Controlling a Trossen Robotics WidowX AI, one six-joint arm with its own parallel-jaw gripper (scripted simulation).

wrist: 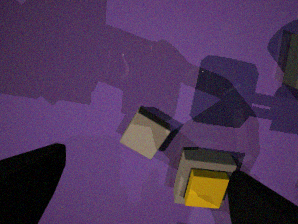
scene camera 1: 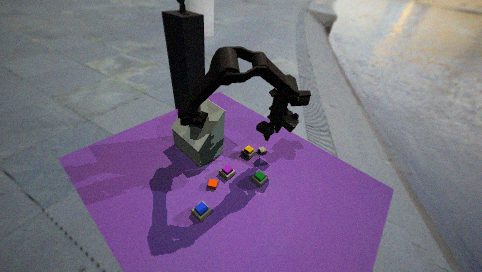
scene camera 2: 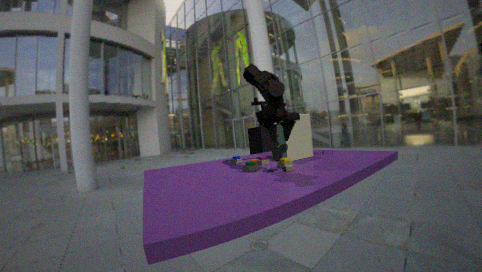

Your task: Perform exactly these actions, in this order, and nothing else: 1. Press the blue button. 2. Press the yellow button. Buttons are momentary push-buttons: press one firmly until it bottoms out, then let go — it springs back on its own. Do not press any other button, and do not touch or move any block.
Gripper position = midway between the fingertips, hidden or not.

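Observation:
Yellow button point(wrist: 205, 189) present. My gripper point(scene camera 2: 280, 141), visible also in scene camera 1 point(scene camera 1: 271, 136) and in the wrist view point(wrist: 148, 169), is open and holds nothing.

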